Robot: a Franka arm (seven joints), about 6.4 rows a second.
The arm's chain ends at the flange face. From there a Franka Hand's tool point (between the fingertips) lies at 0.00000 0.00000 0.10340 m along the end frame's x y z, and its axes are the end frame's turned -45 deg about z.
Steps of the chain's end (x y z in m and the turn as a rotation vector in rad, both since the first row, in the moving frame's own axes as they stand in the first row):
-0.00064 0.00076 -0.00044 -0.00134 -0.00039 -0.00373
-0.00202 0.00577 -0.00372 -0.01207 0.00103 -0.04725
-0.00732 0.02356 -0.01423 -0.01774 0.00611 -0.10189
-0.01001 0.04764 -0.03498 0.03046 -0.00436 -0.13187
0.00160 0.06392 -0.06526 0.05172 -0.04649 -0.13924
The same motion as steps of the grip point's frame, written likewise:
-0.00112 0.00015 -0.00044 -0.00067 -0.00122 -0.00373
-0.00629 0.00363 -0.00373 -0.00926 -0.00781 -0.04725
-0.02260 0.01327 -0.01425 -0.01686 -0.00822 -0.10189
-0.03903 0.02394 -0.03503 0.02462 0.01846 -0.13187
-0.04418 0.03915 -0.06551 0.06944 0.00370 -0.13924

